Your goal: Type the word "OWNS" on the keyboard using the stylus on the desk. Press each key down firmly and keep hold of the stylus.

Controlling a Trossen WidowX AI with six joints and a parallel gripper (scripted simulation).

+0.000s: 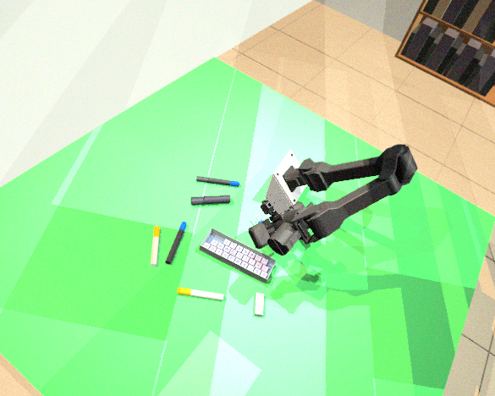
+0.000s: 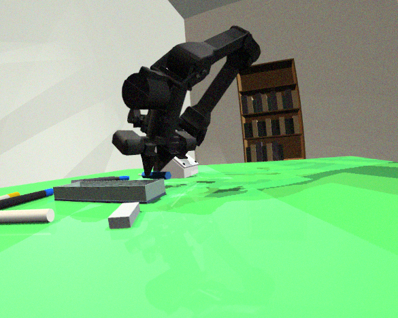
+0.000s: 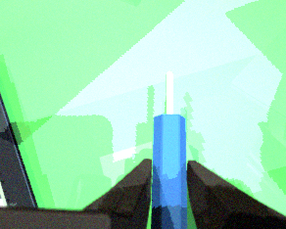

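My gripper tip is 10 mm to the left of the blue stylus. From my gripper tip the other things lie so: grey block: 210 mm ahead, 110 mm to the left, 20 mm below; grey stylus tip: 20 mm behind, 40 mm to the right.
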